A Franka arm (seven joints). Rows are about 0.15 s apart.
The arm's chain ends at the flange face. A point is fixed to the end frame.
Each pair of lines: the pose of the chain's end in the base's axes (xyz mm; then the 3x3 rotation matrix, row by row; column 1 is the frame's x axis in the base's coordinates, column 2 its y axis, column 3 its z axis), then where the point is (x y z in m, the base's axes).
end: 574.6 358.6 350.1; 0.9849 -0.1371 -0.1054; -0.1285 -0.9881 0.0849; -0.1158 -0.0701 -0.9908
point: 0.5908 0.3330 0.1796
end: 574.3 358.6 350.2; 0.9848 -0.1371 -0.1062; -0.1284 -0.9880 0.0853; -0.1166 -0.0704 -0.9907
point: 0.5904 0.3331 0.1797
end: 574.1 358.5 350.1; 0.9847 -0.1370 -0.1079; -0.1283 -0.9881 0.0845; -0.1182 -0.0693 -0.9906
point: 0.5899 0.3329 0.1796
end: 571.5 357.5 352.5; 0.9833 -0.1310 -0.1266; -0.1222 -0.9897 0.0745; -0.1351 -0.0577 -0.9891
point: 0.5844 0.3304 0.1820
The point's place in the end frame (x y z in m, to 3 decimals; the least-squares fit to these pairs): 0.039 0.035 0.165
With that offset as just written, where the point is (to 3 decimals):
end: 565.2 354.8 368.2; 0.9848 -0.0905 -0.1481; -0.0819 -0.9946 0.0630; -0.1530 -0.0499 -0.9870
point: 0.576 0.327 0.198
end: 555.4 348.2 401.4; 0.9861 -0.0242 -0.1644; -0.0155 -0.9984 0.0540; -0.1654 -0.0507 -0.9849
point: 0.566 0.322 0.231
